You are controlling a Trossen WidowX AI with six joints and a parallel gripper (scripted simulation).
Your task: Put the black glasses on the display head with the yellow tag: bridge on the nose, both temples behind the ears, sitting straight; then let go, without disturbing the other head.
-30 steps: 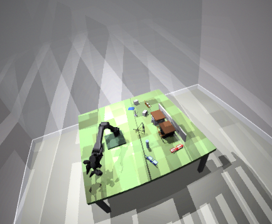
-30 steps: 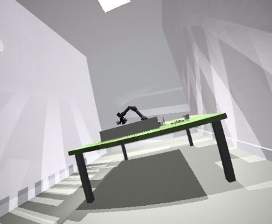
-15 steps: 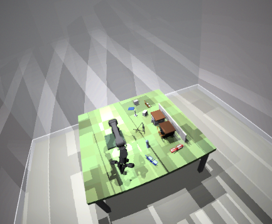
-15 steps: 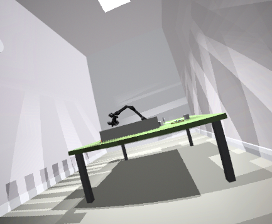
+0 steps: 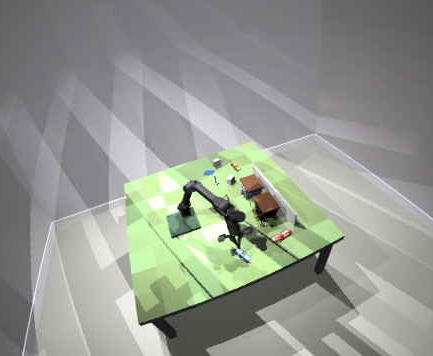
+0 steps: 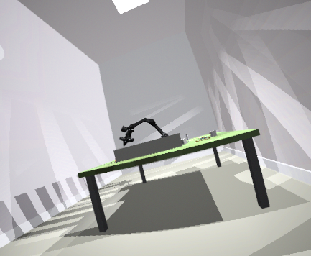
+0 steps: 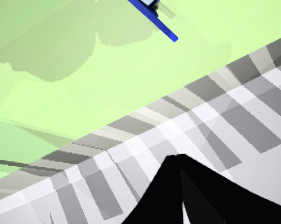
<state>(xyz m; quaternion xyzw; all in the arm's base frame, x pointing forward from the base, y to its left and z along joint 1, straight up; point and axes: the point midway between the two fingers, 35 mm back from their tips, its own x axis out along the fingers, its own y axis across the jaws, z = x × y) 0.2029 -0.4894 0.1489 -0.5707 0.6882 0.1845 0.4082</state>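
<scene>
The pale round disc lies 11 cm ahead of my gripper tip, 74 cm to the left of it and 11 cm below it. Round my gripper tip: blue item: 10 cm ahead, 91 cm to the left, 14 cm below; grey wall panel: 41 cm ahead, 39 cm to the left, 8 cm below.
</scene>
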